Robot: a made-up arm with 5 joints. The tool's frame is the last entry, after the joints.
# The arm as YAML. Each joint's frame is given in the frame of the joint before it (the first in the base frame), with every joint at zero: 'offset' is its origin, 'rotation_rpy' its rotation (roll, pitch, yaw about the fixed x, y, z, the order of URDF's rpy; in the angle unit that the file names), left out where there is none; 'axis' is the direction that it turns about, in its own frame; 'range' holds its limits. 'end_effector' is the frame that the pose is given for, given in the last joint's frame.
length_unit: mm
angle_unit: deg
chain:
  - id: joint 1
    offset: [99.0, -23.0, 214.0]
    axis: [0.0, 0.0, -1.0]
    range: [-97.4, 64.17]
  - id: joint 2
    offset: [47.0, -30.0, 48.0]
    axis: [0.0, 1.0, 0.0]
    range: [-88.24, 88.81]
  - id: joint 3
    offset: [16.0, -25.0, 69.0]
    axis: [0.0, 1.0, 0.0]
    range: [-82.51, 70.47]
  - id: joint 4
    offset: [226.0, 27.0, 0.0]
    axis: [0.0, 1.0, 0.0]
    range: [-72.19, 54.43]
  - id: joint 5
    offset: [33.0, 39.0, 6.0]
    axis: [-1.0, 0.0, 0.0]
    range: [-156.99, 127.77]
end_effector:
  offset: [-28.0, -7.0, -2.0]
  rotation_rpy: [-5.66, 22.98, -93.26]
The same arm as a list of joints. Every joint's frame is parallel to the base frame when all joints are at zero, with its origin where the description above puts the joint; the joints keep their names.
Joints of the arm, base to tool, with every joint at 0 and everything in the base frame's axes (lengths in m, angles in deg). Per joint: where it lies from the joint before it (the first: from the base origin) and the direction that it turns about. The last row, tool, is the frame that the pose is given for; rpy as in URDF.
joint 1: xyz 0.0990 -0.0230 0.2140 axis 0 0 -1
joint 2: xyz 0.0470 -0.0300 0.0480 axis 0 1 0
joint 3: xyz 0.0160 -0.0250 0.0690 axis 0 1 0
joint 4: xyz 0.2260 0.0270 0.0000 axis 0 1 0
joint 5: xyz 0.0330 0.0390 0.0060 axis -1 0 0
tool: xyz -0.0280 -0.0070 -0.0020 rpy -5.66 22.98 -93.26
Joint limits (deg, base to tool): -97.40..64.17 -88.24..88.81 -82.51..70.47 -72.19..54.43 -156.99..127.77

